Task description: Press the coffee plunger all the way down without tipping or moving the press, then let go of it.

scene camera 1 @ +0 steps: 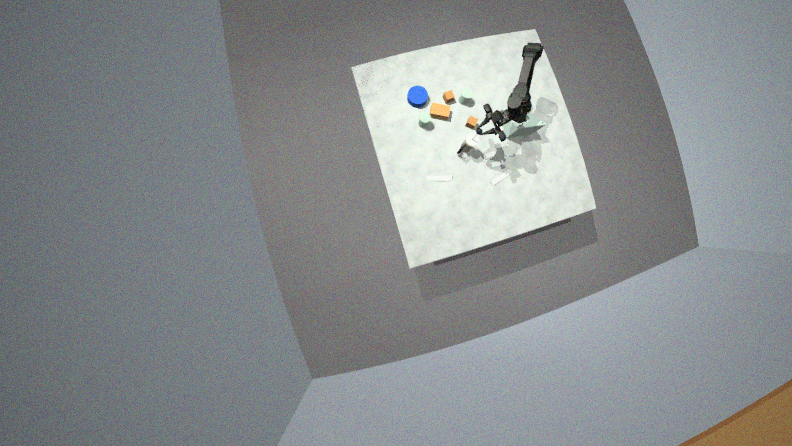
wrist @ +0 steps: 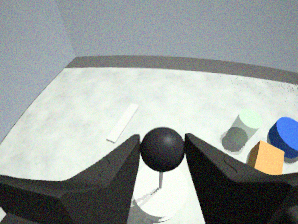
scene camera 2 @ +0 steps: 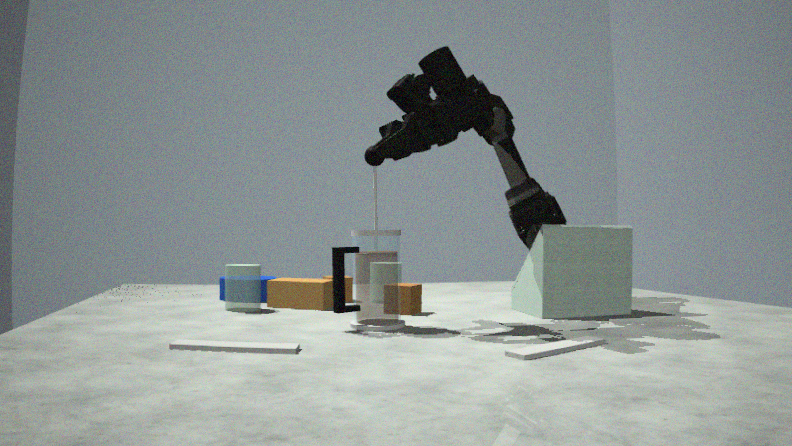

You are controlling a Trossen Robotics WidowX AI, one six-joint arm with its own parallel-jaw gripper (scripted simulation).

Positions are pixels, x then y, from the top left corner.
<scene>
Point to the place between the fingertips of the gripper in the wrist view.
162,139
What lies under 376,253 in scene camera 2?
A coffee press.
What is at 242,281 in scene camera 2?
A pale green cylinder.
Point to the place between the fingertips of the gripper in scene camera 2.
370,154
</scene>
